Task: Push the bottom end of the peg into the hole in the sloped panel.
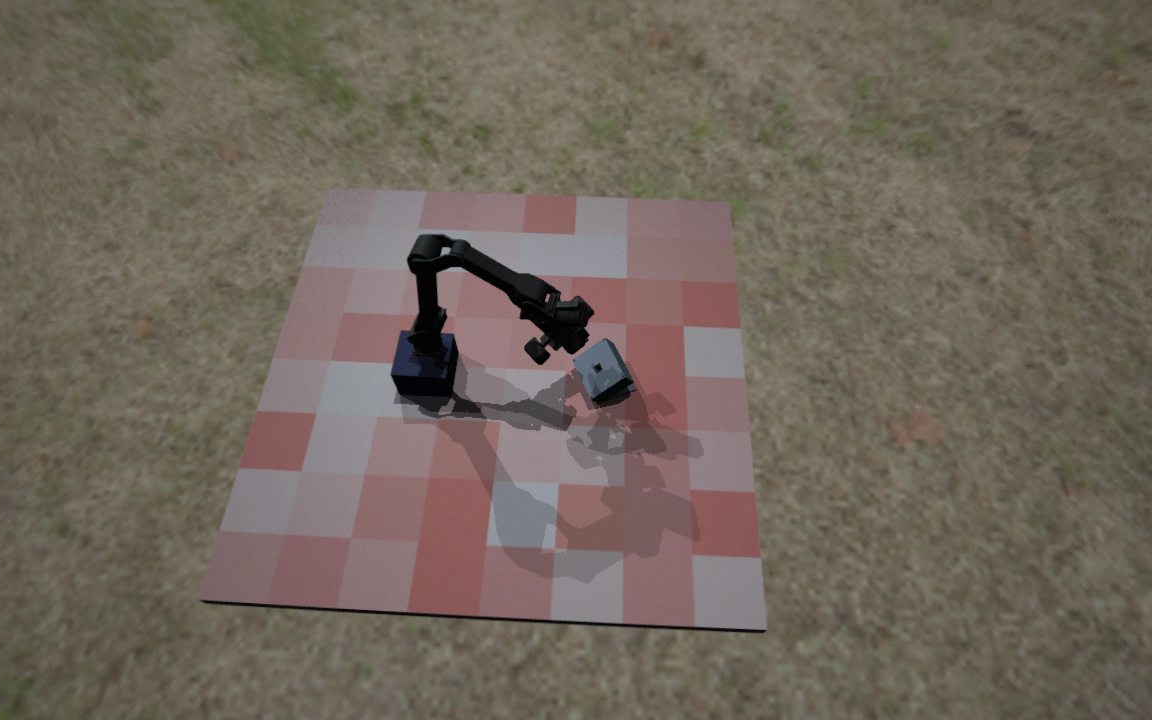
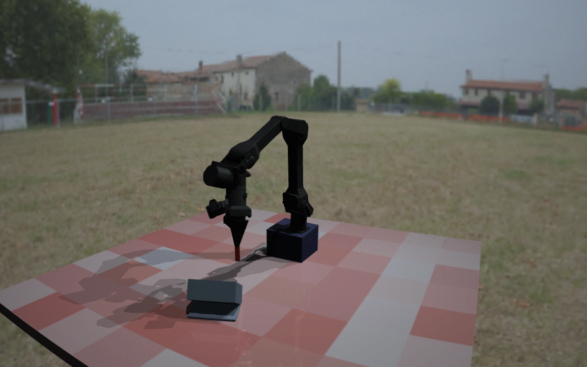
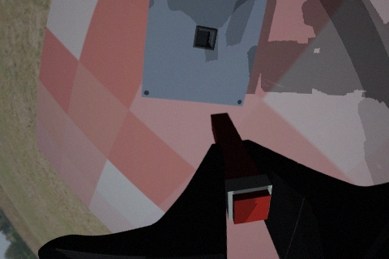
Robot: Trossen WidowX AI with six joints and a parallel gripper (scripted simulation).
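Now: gripper tip 9 cm short of the grey sloped panel, 2 cm to the left of it and 11 cm above it. Round my gripper tip: red square peg (1 cm behind, 2 cm above).
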